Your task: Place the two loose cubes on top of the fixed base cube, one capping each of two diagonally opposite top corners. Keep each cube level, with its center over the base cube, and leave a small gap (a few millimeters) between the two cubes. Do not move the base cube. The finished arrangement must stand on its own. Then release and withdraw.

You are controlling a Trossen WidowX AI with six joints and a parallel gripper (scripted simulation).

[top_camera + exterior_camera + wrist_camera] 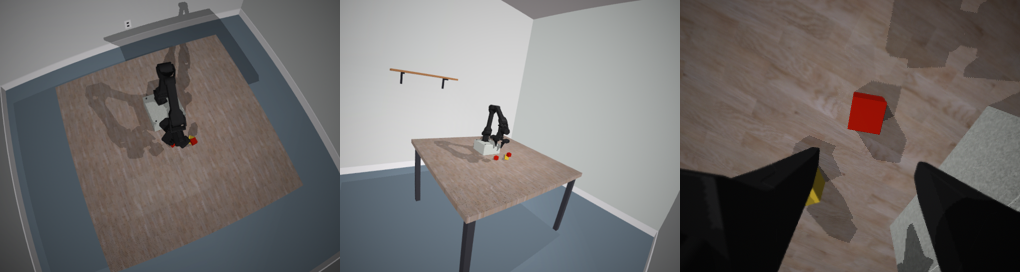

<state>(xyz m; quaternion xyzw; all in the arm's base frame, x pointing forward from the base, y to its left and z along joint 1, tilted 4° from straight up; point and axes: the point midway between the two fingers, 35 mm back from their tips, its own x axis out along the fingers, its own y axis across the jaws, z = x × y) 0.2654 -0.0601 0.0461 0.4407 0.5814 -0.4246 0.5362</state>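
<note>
Right now the yellow cube is 11 cm to the left of my gripper tip, 11 cm below it and 3 cm ahead of it.
</note>
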